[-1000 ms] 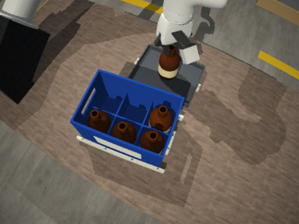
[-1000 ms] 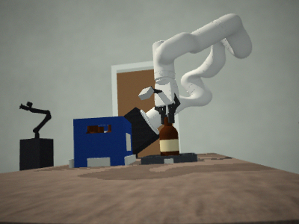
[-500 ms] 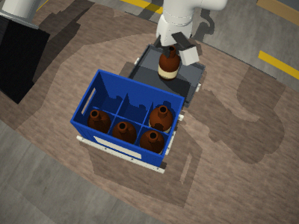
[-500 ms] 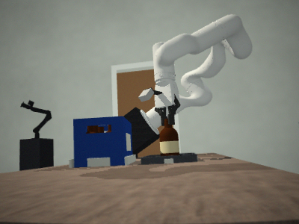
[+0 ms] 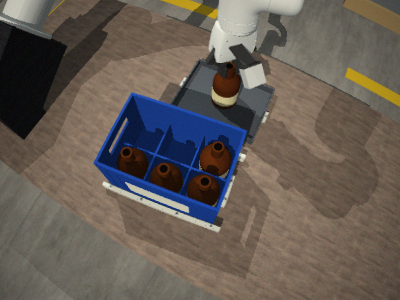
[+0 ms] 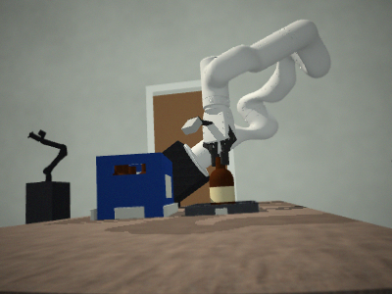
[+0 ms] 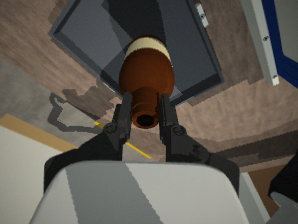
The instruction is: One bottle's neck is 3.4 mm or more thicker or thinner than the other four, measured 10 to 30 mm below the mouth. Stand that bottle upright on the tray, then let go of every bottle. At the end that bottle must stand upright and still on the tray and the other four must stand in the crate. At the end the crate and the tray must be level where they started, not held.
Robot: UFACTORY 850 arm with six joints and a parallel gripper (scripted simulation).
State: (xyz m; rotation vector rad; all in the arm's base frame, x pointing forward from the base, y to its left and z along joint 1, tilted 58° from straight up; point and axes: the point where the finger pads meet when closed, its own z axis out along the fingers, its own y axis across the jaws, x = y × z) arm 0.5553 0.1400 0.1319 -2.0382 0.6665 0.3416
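My hand is 14 cm above the dark grey tray. Also, from my hand: blue crate 26 cm to the right, 7 cm below.
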